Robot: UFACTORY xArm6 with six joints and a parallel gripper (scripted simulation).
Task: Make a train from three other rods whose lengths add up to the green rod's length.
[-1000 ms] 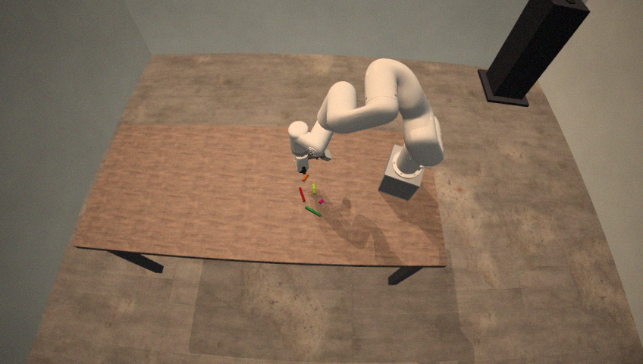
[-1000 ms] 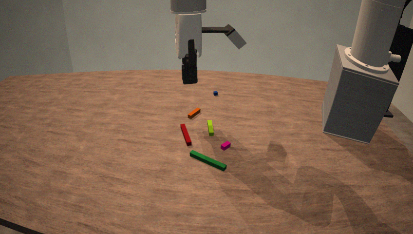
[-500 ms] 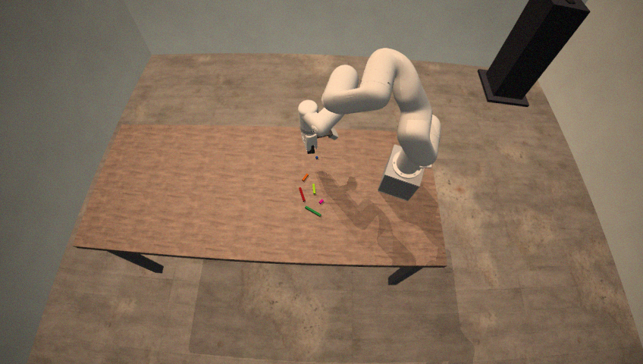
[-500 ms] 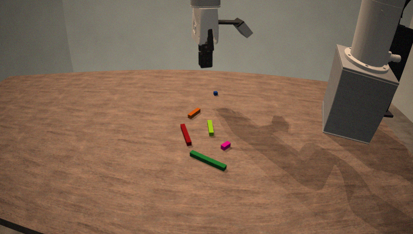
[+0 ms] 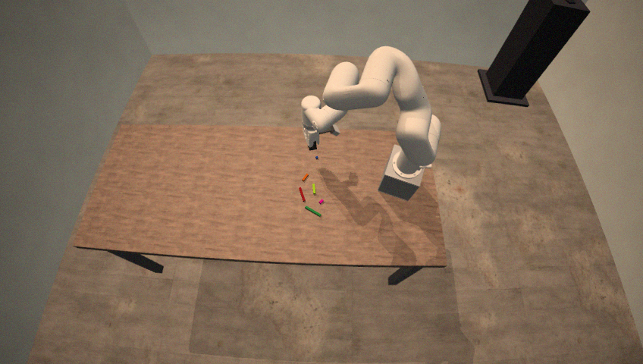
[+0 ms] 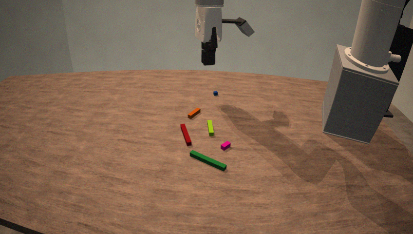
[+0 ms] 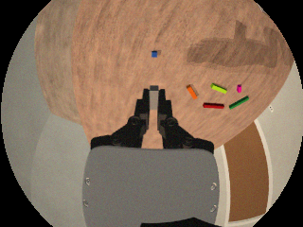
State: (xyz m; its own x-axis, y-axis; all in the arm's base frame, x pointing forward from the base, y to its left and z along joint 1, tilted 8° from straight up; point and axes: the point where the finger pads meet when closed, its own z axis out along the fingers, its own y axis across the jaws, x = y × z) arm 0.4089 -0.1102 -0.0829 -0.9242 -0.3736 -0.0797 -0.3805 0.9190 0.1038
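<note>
The small blue rod is 120 mm below my hand, 20 mm behind it and 10 mm to the right of it. Also, from my hand: grey rod (20 mm below); orange rod (120 mm below, 100 mm to the left, 20 mm ahead); lime rod (160 mm to the left, 120 mm below, 20 mm behind).
</note>
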